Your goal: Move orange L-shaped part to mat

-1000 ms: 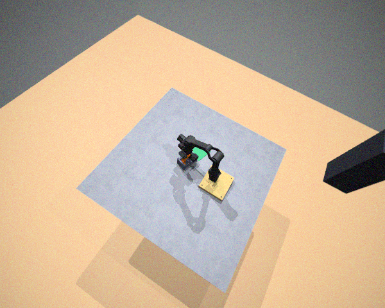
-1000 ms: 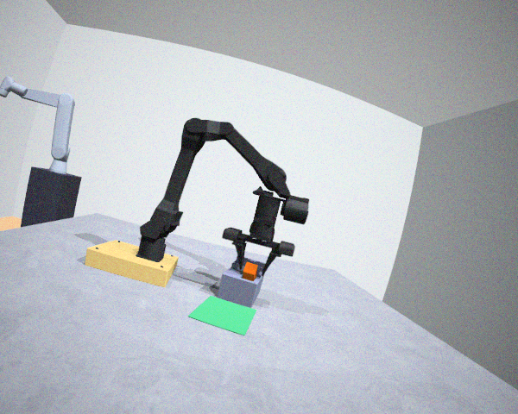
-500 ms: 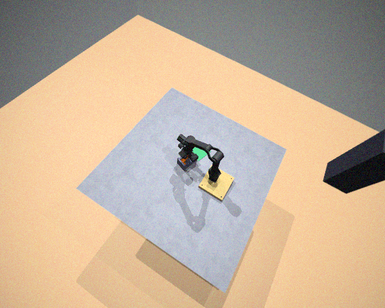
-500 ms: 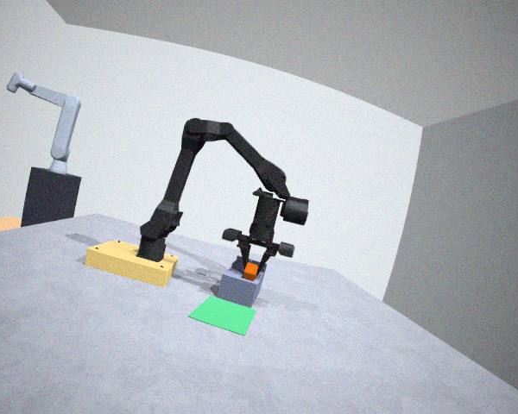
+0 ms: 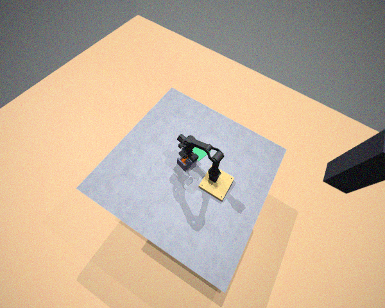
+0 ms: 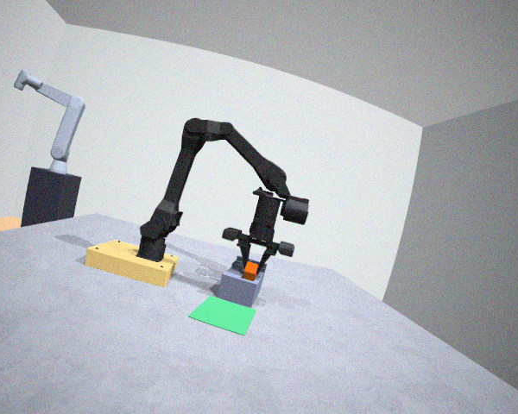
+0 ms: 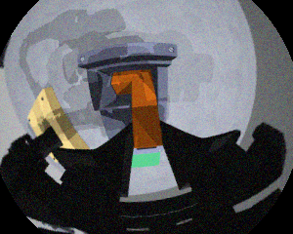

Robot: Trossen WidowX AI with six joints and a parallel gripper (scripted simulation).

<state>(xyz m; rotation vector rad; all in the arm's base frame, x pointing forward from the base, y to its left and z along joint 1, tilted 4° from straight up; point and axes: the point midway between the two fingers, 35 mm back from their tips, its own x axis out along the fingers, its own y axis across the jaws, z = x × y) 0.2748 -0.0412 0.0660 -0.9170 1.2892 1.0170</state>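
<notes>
Now: the green mat 130 mm to the right of my gripper tip, 90 mm below it and 60 mm behind it. The rest, counted from my gripper tip: orange L-shaped part: 40 mm to the left, 30 mm below.
</notes>
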